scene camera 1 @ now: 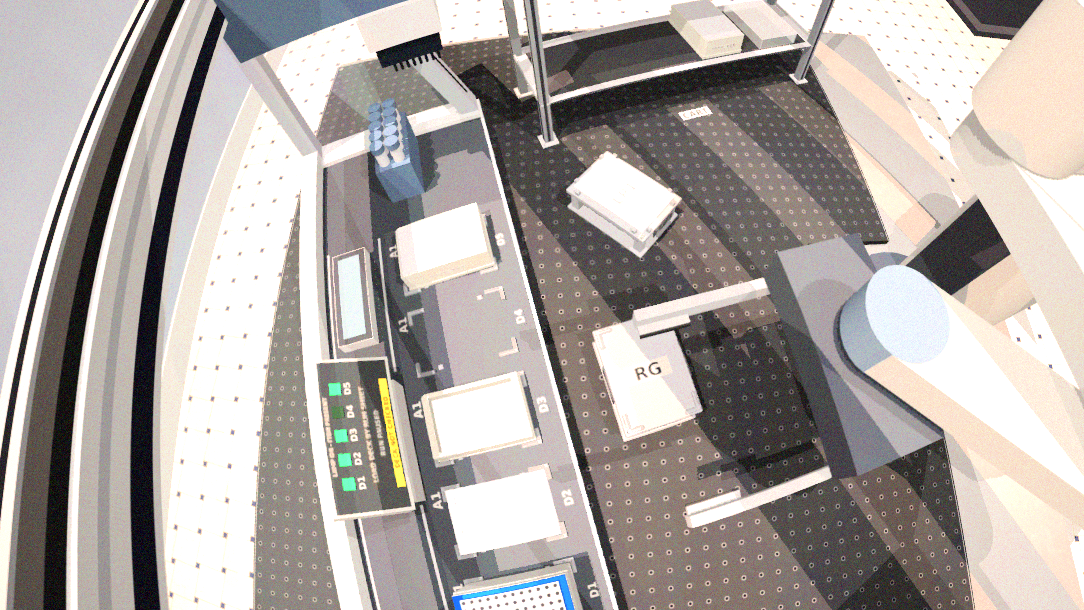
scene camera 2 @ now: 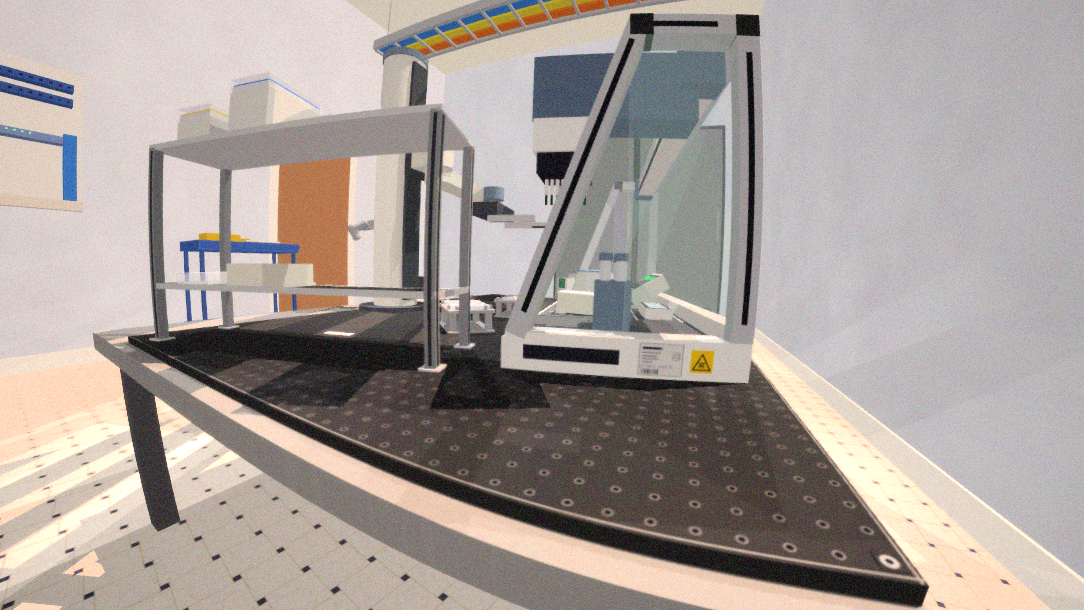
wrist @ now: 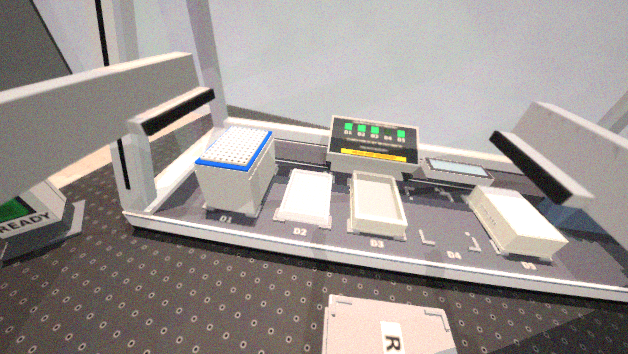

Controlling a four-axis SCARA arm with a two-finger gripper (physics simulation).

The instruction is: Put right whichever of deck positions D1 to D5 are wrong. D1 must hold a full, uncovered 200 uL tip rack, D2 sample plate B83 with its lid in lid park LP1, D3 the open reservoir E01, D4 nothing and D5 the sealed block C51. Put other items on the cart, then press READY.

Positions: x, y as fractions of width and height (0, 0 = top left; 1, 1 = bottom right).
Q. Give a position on a cream trough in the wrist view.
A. At 0.60, 0.59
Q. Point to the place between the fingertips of my gripper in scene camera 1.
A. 0.61, 0.69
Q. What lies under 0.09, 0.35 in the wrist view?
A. My gripper.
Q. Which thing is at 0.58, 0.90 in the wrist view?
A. A piece marked RG.
